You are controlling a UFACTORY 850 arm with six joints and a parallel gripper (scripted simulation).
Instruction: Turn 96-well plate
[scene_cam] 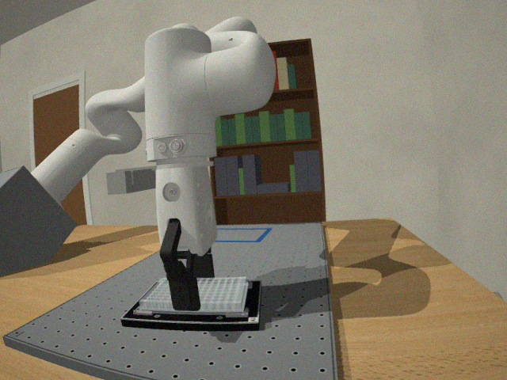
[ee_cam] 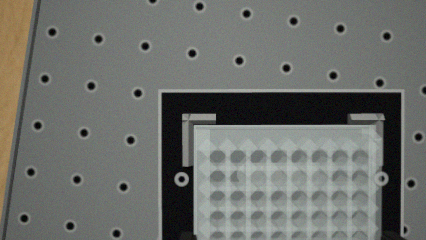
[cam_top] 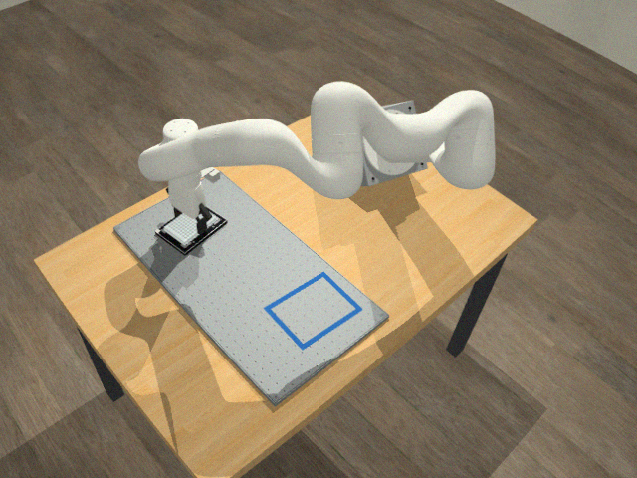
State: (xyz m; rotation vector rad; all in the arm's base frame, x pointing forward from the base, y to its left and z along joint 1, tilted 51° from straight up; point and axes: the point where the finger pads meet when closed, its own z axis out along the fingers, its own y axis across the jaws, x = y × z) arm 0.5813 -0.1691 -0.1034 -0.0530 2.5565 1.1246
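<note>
The 96-well plate is 1 cm below my hand. Round my hand: A1 corner mark: 8 cm ahead, 4 cm to the right, 2 cm below; then black plate nest N1: 2 cm below.
</note>
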